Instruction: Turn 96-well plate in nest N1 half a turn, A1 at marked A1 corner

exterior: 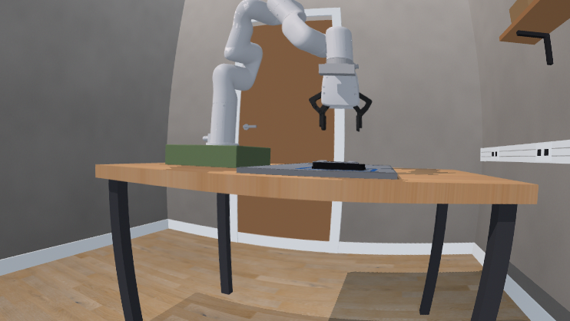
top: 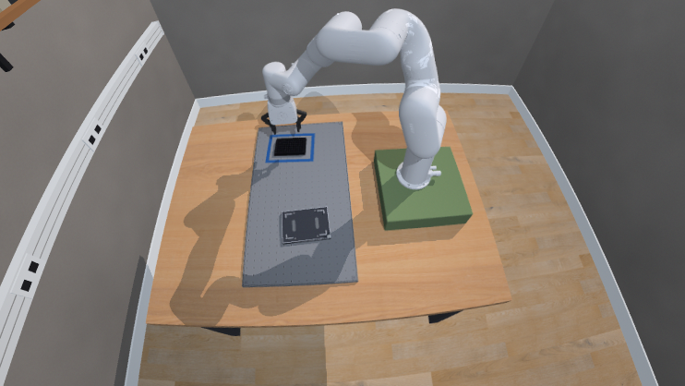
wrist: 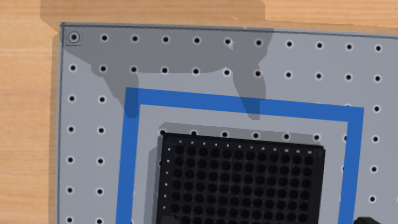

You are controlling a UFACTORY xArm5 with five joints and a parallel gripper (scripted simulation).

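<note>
The black 96-well plate lies 100 mm below my hand. From my hand the other things lie so: plate nest N1 (360 mm to the left, 100 mm below, 80 mm behind).
</note>
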